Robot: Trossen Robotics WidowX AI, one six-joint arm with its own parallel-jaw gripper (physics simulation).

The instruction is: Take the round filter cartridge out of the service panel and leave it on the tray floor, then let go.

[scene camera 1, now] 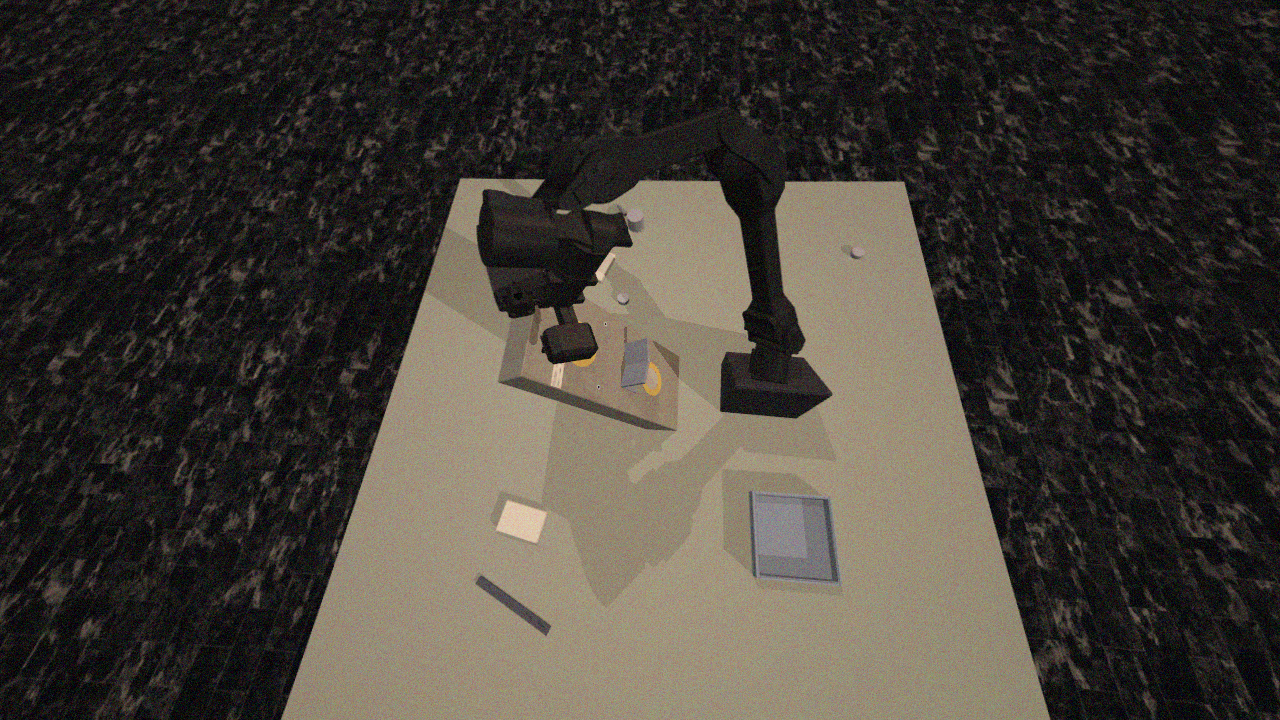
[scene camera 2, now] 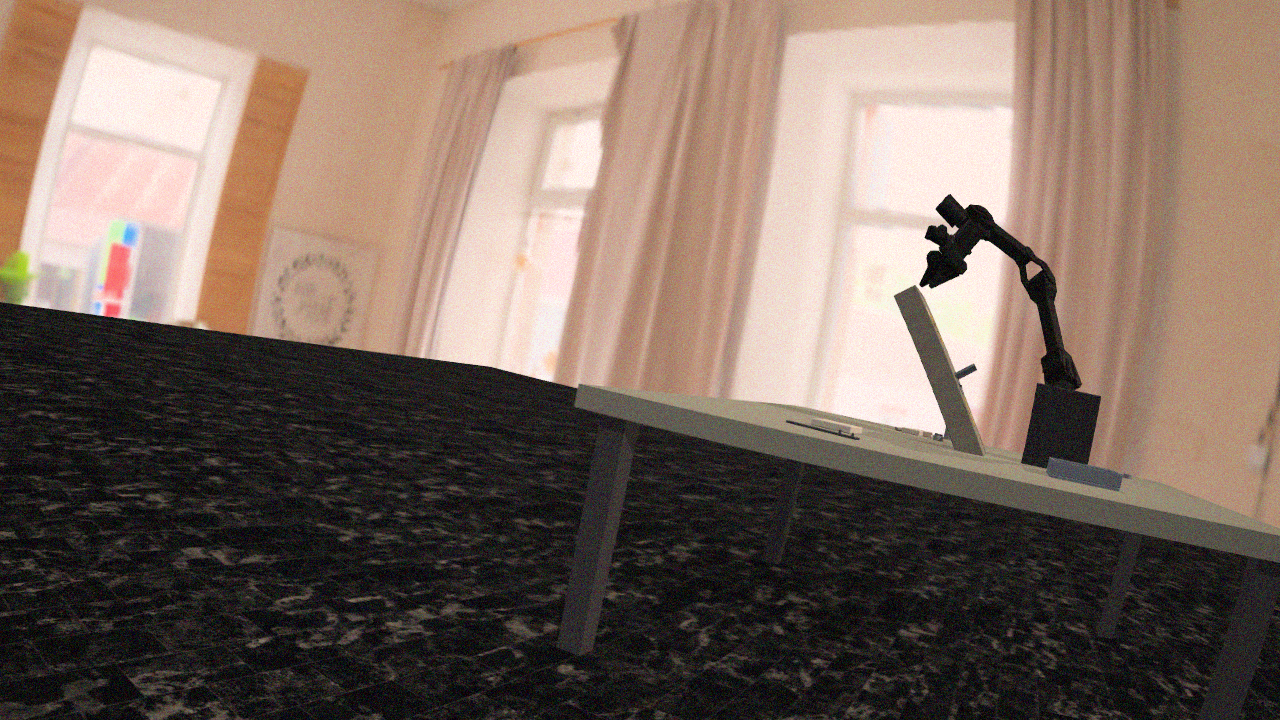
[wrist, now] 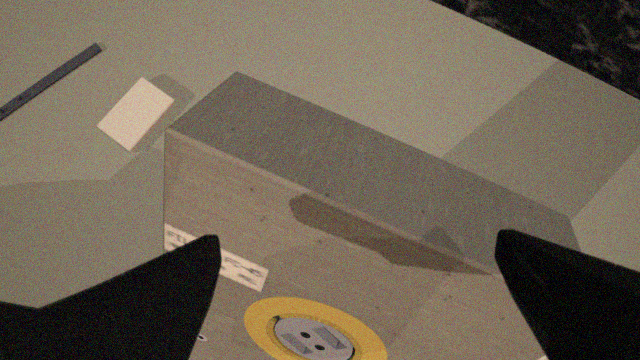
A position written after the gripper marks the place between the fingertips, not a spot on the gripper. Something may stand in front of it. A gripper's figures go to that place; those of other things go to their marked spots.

Labels:
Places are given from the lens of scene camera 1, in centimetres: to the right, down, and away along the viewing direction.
gripper [scene camera 1: 536,323]: -15, -5, 54
dark bar [scene camera 1: 508,601]: -25, 46, 72

